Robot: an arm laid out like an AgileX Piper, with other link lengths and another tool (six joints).
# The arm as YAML. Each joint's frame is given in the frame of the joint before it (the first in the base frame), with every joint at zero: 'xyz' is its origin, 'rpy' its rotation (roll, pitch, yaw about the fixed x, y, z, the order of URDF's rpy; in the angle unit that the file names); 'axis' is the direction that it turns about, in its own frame. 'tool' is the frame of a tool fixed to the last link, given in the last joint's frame.
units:
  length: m
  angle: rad
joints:
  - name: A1
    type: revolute
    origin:
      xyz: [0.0, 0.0, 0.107]
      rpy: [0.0, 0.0, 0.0]
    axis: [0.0, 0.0, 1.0]
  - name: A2
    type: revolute
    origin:
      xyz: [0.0, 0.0, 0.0]
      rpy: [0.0, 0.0, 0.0]
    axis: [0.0, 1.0, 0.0]
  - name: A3
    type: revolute
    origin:
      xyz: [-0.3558, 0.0, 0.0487]
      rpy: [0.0, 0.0, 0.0]
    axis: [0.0, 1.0, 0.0]
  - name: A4
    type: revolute
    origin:
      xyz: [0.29, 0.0, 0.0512]
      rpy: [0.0, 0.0, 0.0]
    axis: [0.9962, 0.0, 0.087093]
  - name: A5
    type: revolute
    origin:
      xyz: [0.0, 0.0, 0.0]
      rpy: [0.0, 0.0, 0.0]
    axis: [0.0, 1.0, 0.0]
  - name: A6
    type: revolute
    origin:
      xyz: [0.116, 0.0, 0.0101]
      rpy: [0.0, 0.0, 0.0]
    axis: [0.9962, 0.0, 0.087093]
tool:
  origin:
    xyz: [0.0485, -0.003, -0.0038]
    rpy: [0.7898, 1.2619, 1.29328]
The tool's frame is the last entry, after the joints.
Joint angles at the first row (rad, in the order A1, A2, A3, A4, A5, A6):
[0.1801 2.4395 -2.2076 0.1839 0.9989 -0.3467]
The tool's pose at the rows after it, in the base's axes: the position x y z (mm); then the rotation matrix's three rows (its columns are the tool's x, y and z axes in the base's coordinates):
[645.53, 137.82, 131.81], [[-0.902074, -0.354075, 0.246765], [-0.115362, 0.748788, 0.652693], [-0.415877, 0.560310, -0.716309]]
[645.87, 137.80, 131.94], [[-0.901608, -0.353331, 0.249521], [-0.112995, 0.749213, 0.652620], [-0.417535, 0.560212, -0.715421]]
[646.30, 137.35, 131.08], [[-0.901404, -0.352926, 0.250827], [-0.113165, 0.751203, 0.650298], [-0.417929, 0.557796, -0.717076]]
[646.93, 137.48, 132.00], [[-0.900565, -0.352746, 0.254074], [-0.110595, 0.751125, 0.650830], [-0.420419, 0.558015, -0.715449]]
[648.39, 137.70, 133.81], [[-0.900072, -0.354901, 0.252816], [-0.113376, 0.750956, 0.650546], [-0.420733, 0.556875, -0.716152]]
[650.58, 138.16, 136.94], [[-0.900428, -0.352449, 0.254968], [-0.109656, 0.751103, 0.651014], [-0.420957, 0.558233, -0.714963]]
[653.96, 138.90, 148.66], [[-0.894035, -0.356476, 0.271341], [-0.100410, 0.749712, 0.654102], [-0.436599, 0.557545, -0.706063]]
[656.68, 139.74, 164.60], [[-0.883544, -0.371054, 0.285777], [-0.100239, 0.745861, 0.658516], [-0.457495, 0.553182, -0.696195]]
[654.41, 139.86, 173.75], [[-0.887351, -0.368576, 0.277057], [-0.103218, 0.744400, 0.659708], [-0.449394, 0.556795, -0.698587]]
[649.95, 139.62, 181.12], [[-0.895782, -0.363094, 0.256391], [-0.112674, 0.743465, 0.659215], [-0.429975, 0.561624, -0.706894]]
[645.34, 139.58, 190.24], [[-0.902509, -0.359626, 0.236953], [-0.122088, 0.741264, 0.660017], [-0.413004, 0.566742, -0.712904]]
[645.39, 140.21, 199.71], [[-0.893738, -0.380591, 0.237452], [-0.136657, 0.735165, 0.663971], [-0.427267, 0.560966, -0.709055]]
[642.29, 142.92, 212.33], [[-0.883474, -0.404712, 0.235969], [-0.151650, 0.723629, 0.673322], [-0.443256, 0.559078, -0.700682]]
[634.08, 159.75, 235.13], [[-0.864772, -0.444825, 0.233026], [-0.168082, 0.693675, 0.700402], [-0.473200, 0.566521, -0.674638]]
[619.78, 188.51, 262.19], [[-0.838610, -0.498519, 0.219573], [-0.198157, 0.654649, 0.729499], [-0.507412, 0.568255, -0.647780]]
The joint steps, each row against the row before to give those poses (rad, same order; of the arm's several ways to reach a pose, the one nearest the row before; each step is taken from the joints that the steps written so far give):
[0.0000 0.0000 0.0000 -0.0036 -0.0022 0.0000]
[0.0000 0.0001 -0.0001 -0.0005 -0.0021 0.0022]
[0.0000 0.0015 -0.0003 -0.0036 -0.0017 0.0015]
[0.0000 0.0007 -0.0038 0.0000 0.0000 0.0024]
[0.0000 0.0068 -0.0200 -0.0017 0.0131 0.0001]
[0.0000 0.0102 -0.0313 -0.0019 0.0199 0.0077]
[0.0000 0.0036 -0.0430 -0.0016 0.0203 0.0119]
[0.0000 0.0000 -0.0486 0.0000 0.0253 0.0021]
[0.0000 0.0000 -0.0333 0.0000 0.0421 0.0041]
[0.0000 0.0000 -0.0301 0.0000 0.0525 0.0004]
[0.0000 0.0000 -0.0354 0.0018 0.0548 0.0000]
[0.0000 -0.0022 -0.0250 0.0038 0.0143 -0.0151]
[0.0024 -0.0191 0.0000 0.0112 0.0044 -0.0176]
[0.0214 -0.0340 0.0001 0.0263 0.0017 -0.0092]
[0.0432 -0.0409 0.0000 0.0206 0.0023 -0.0039]

